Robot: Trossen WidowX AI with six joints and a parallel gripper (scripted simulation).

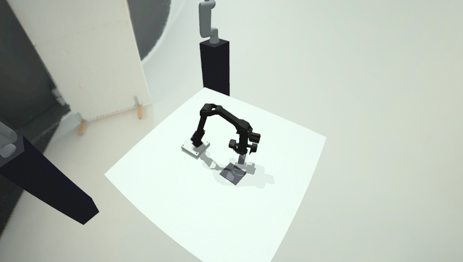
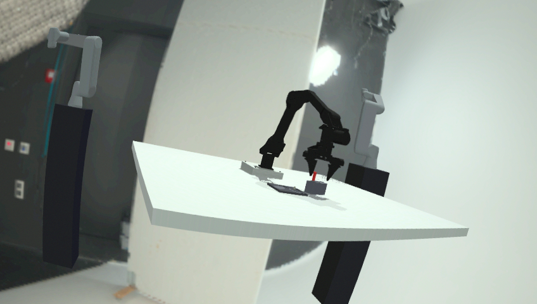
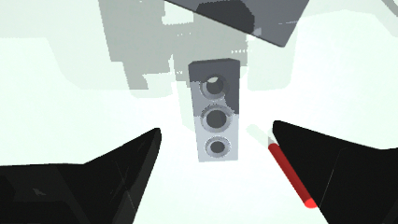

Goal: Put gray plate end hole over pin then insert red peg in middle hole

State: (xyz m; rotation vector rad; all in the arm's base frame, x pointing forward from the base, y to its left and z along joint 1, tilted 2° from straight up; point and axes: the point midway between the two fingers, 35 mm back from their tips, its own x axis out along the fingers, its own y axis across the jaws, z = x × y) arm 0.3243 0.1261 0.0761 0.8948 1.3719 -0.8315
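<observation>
Now: gripper tip 3 cm above the gray plate. The rest, counted from my gripper tip: dark square base: 12 cm to the right, 6 cm below, 3 cm ahead; then red peg: 10 cm behind, 3 cm to the left, 3 cm below.
</observation>
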